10 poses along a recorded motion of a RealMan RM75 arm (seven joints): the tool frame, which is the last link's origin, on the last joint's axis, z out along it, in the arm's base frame.
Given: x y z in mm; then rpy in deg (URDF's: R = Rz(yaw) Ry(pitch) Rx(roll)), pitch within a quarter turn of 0, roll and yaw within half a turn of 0.
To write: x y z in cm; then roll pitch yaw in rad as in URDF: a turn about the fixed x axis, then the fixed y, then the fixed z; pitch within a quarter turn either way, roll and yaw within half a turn. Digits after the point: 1 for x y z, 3 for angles.
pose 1, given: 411, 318, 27, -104.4, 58.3, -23.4
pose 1, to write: 41.1, 31.8, 2.7, -1.822, 1.018, -0.408
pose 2, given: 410, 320, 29, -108.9, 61.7, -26.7
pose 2, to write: 41.0, 32.0, 2.9, -1.901, 1.077, -0.466
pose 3, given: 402, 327, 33, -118.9, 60.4, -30.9
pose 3, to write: 40.2, 32.7, 3.3, -2.075, 1.054, -0.539
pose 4, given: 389, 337, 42, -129.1, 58.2, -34.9
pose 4, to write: 38.9, 33.7, 4.2, -2.253, 1.016, -0.609
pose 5, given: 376, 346, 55, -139.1, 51.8, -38.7
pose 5, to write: 37.6, 34.6, 5.5, -2.428, 0.904, -0.675
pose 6, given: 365, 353, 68, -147.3, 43.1, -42.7
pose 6, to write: 36.5, 35.3, 6.8, -2.571, 0.752, -0.745
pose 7, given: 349, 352, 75, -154.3, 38.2, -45.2
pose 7, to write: 34.9, 35.2, 7.5, -2.693, 0.667, -0.789
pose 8, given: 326, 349, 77, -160.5, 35.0, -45.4
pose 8, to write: 32.6, 34.9, 7.7, -2.801, 0.611, -0.792
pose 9, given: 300, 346, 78, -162.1, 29.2, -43.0
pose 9, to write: 30.0, 34.6, 7.8, -2.829, 0.510, -0.750
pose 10, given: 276, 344, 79, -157.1, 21.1, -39.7
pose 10, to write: 27.6, 34.4, 7.9, -2.742, 0.368, -0.693
